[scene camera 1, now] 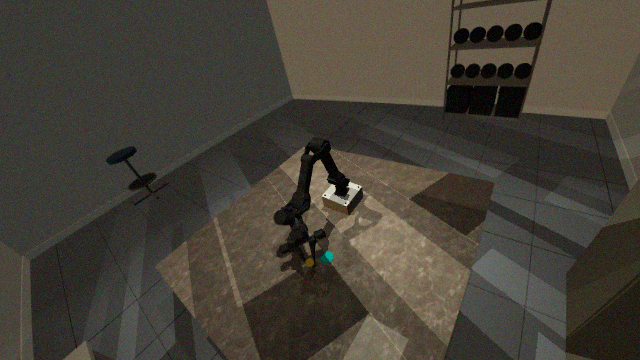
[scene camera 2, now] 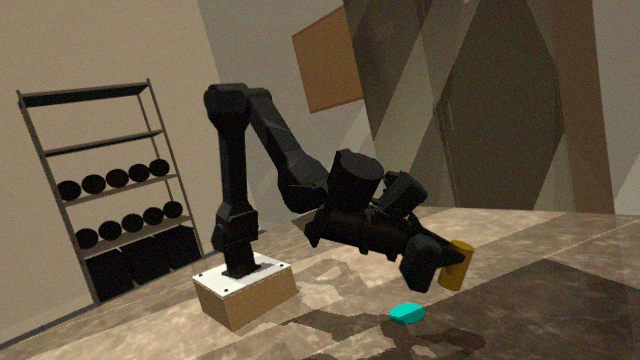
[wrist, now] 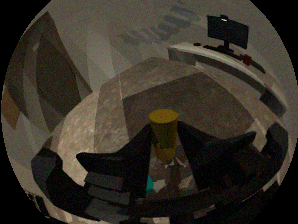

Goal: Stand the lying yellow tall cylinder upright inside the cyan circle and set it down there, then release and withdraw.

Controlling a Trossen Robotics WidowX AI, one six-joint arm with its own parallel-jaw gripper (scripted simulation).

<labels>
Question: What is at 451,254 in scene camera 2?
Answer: My gripper.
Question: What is my gripper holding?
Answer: A yellow tall cylinder.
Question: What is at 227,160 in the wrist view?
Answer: My gripper.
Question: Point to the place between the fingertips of my gripper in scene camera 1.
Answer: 310,262
</labels>
